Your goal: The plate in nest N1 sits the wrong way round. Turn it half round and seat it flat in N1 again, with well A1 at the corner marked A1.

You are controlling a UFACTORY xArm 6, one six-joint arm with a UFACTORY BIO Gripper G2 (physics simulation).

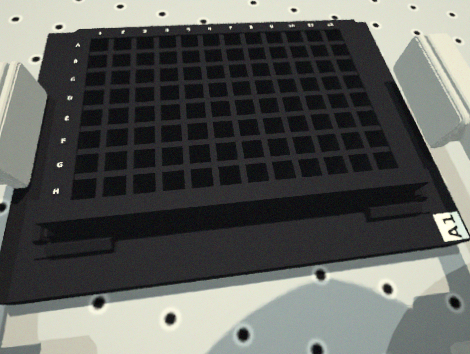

The picture shows: my gripper, a black 96-well plate and a black nest N1.
